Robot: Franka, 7 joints.
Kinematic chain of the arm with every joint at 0, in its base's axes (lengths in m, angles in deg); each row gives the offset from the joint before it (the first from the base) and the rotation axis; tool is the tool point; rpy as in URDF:
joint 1: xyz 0 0 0.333 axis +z
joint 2: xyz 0 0 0 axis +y
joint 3: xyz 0 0 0.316 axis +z
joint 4: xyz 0.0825 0 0 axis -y
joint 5: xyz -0.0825 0 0.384 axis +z
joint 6: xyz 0 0 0 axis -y
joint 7: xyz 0.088 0 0 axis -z
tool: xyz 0 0 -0.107 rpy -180 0 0
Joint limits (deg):
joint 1: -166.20..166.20
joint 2: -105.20..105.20
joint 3: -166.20..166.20
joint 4: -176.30..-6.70
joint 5: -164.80..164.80
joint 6: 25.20..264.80
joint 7: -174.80..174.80
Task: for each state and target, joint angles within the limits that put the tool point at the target. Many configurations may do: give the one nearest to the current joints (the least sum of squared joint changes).
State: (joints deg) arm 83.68 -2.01 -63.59 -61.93 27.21 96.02 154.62
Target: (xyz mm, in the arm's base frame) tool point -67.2 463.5 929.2
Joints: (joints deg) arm 119.08 0.24 -28.38 -52.80 34.63 90.47 154.62
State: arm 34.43 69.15 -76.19 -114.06 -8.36 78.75 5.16
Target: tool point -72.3 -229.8 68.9
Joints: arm 2.28 94.88 -40.94 -140.15 2.82 84.17 5.16
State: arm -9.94 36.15 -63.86 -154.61 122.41 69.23 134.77
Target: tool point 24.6 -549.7 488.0
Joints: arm -19.71 18.18 -84.57 -125.68 131.43 64.23 134.77
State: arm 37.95 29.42 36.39 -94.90 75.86 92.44 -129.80
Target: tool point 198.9 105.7 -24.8
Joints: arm 17.39 52.77 -5.98 -141.66 62.11 96.74 -129.80
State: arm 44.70 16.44 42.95 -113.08 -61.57 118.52 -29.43
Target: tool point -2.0 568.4 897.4
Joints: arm 49.25 6.54 47.76 -64.16 -63.91 132.37 -29.43
